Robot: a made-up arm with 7 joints.
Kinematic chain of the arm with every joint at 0, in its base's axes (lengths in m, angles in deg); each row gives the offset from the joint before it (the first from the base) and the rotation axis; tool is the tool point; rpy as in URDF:
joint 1: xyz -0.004 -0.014 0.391 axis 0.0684 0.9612 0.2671
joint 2: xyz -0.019 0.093 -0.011 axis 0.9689 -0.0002 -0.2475
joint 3: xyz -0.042 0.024 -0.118 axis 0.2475 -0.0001 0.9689
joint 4: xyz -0.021 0.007 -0.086 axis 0.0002 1 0
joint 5: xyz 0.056 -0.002 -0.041 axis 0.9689 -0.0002 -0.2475
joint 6: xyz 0.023 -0.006 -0.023 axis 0.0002 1 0
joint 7: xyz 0.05 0.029 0 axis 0.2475 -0.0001 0.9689
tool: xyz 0.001 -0.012 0.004 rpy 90 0 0
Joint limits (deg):
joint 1: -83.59..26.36
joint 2: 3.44..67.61
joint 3: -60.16..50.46
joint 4: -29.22..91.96
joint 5: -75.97..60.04
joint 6: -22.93..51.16
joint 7: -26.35..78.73
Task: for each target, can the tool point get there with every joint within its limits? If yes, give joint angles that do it. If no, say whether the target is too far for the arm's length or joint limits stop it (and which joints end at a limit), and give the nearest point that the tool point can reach.
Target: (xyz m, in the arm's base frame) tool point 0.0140 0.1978 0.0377
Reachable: yes | joints -12.32 15.55 -6.24 54.98 -22.68 17.23 -0.26
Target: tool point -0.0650 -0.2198 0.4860
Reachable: no: joint limits stop it (at a limit: joint 1, joint 2, joint 3, joint 4, joint 5, joint 7) | nearest point 0.1653 -0.0550 0.3738 | short by 0.305 m
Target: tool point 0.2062 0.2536 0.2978
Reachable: yes | joints -32.89 56.85 -9.76 -8.23 -27.85 16.08 46.90
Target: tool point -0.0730 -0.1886 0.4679
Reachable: no: joint limits stop it (at a limit: joint 1, joint 2, joint 3, joint 4, joint 5, joint 7) | nearest point 0.1625 -0.0533 0.3699 | short by 0.289 m
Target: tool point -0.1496 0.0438 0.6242
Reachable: no: joint limits stop it (at a limit: joint 1, joint 2, joint 4, joint 5, joint 7) | nearest point 0.0664 0.2353 0.5108 | short by 0.310 m
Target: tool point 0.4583 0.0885 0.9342
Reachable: no: too far | nearest point 0.2574 0.1872 0.5072 | short by 0.482 m
